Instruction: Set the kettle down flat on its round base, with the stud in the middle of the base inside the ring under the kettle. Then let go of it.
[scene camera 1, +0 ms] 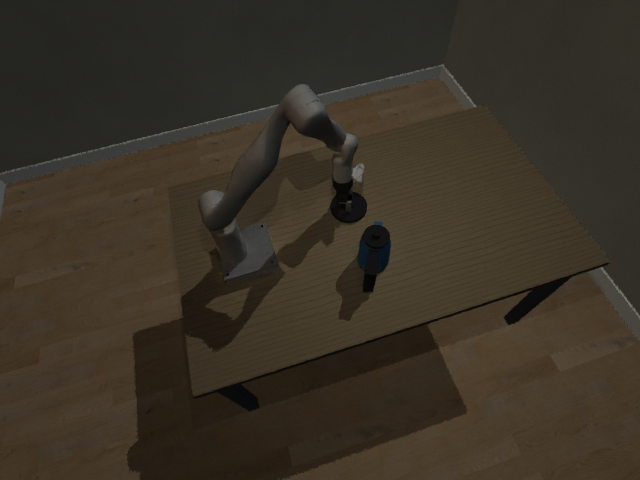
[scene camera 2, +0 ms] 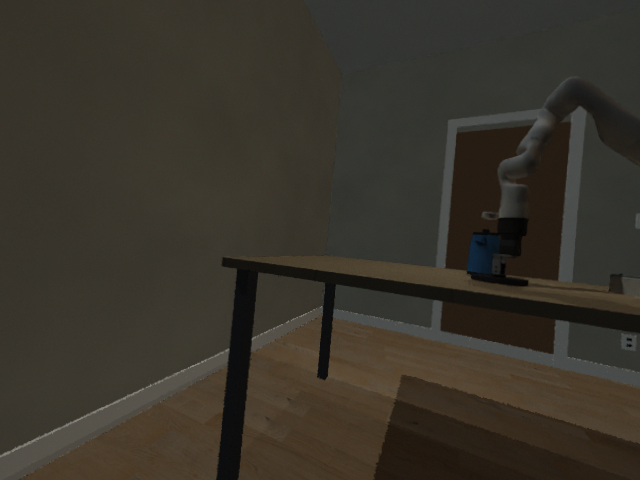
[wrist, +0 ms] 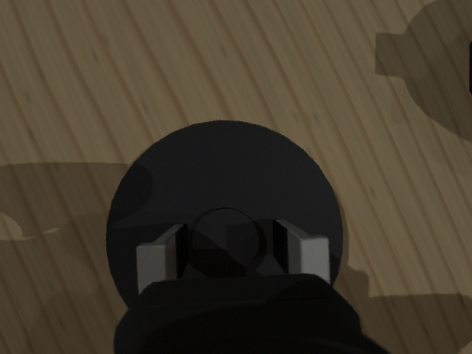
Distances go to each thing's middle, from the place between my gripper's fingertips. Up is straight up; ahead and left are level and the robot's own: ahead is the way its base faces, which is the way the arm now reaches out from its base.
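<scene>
The black round base (scene camera 1: pixel 358 204) is 10 mm below my hand. I also see a blue kettle (scene camera 1: pixel 374 249), which is 280 mm to the right of my hand, 70 mm above it and 60 mm ahead of it.
</scene>
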